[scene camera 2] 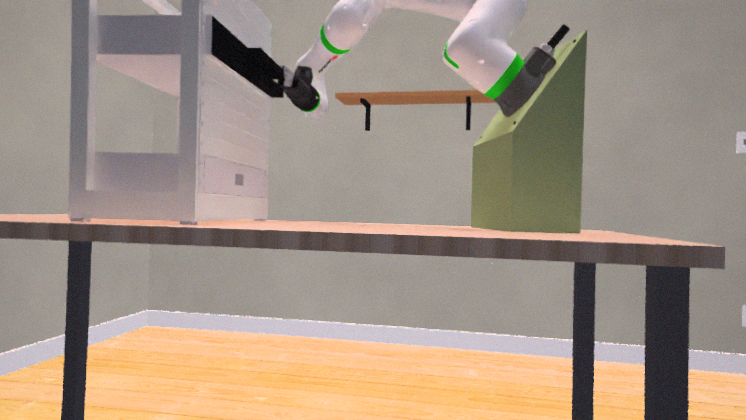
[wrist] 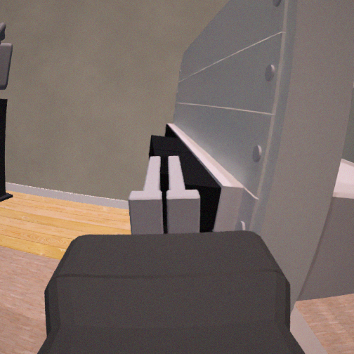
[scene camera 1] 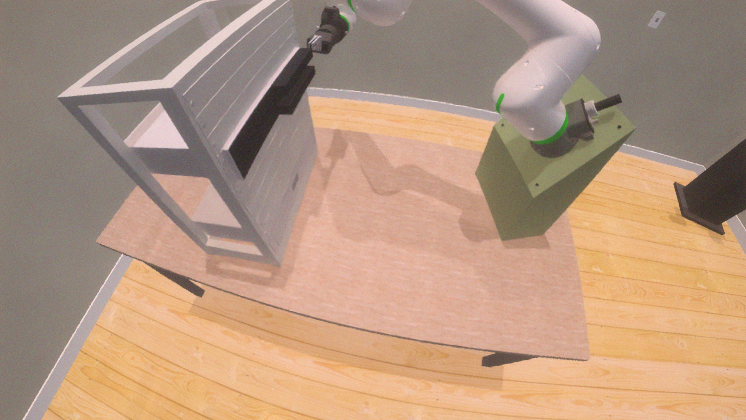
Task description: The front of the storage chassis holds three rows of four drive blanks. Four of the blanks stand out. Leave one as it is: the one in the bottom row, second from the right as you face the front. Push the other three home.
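Seen in the pictures: gripper, fingertip midpoint: (scene camera 2: 282, 69) (scene camera 1: 310, 46); arm's base at its link origin: (scene camera 2: 525, 94) (scene camera 1: 554, 133).
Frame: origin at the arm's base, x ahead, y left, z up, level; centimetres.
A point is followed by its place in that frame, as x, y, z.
The storage chassis (scene camera 1: 255, 136) @(62.1, 45.3, 5.8) (scene camera 2: 229, 49) @(61.9, 45.1, 6.4) (wrist: 229, 205) has a black front and sits high in a light grey rack (scene camera 1: 221, 182) @(60.1, 58.1, 4.9) (scene camera 2: 188, 130) @(60.7, 58.4, -15.4) (wrist: 310, 125). In scene camera 1, a black drive blank (scene camera 1: 298, 93) @(65.5, 26.1, 4.6) stands out low on the front, with more black standing out above it. In the wrist view, a black block (wrist: 167, 145) stands out beyond the fingers. My gripper (scene camera 1: 312, 43) @(71.4, 12.0, 11.2) (scene camera 2: 287, 77) @(71.4, 12.0, 11.2) (wrist: 164, 174) is shut and empty, its fingertips close to the front's far end. Its fingers hide part of the front. I cannot tell whether they touch a blank, nor make out all rows.
Grey panels fill the rack front above and below the chassis. The rack stands on a table (scene camera 1: 407, 292) @(21.2, 45.9, -36.2) (scene camera 2: 365, 247) @(15.9, 58.0, -38.7). The arm's green pedestal (scene camera 1: 522, 198) @(1.3, 12.7, -16.2) (scene camera 2: 542, 182) @(-6.8, 11.0, -24.1) stands opposite it. A wooden wall shelf (scene camera 2: 412, 97) shows behind the arm in scene camera 2.
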